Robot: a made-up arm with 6 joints. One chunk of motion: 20 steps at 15 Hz.
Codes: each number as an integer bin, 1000 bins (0 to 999) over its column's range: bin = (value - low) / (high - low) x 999, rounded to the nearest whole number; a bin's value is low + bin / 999 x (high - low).
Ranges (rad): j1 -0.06..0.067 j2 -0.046..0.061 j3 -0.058..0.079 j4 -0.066..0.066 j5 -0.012..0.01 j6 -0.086..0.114
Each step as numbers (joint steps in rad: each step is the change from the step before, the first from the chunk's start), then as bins.
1 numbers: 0.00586 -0.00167 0.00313 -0.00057 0.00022 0.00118
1 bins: 518 414 446 495 555 435
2 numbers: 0.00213 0.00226 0.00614 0.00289 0.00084 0.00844
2 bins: 489 451 468 521 583 472
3 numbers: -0.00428 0.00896 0.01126 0.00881 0.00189 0.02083
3 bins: 438 513 505 566 631 534
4 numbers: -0.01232 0.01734 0.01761 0.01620 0.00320 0.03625
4 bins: 375 591 551 622 690 611
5 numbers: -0.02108 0.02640 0.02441 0.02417 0.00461 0.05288
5 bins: 306 676 601 682 754 694
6 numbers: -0.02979 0.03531 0.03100 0.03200 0.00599 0.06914
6 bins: 238 759 649 742 817 775
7 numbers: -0.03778 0.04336 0.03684 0.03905 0.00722 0.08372
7 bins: 175 834 692 795 873 848
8 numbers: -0.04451 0.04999 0.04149 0.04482 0.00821 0.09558
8 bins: 122 896 725 839 918 907
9 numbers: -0.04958 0.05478 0.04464 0.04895 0.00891 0.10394
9 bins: 82 941 748 870 950 949
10 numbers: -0.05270 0.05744 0.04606 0.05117 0.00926 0.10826
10 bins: 57 966 759 887 965 970
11 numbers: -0.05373 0.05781 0.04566 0.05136 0.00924 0.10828
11 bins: 49 969 756 888 964 970
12 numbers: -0.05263 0.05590 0.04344 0.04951 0.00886 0.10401
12 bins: 58 951 740 874 947 949
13 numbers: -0.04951 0.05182 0.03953 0.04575 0.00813 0.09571
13 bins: 83 913 711 846 914 908
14 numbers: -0.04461 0.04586 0.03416 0.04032 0.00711 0.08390
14 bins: 121 858 672 805 868 849
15 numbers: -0.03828 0.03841 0.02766 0.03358 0.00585 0.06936
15 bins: 171 788 625 754 811 776
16 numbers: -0.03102 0.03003 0.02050 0.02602 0.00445 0.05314
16 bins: 228 710 572 696 747 695
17 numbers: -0.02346 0.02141 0.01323 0.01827 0.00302 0.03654
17 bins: 287 629 519 638 682 612
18 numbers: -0.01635 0.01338 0.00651 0.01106 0.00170 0.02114
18 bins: 343 554 470 583 622 535
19 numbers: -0.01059 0.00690 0.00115 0.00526 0.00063 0.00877
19 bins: 389 494 431 539 574 473
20 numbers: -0.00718 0.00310 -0.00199 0.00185 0.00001 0.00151
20 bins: 415 458 408 514 545 437
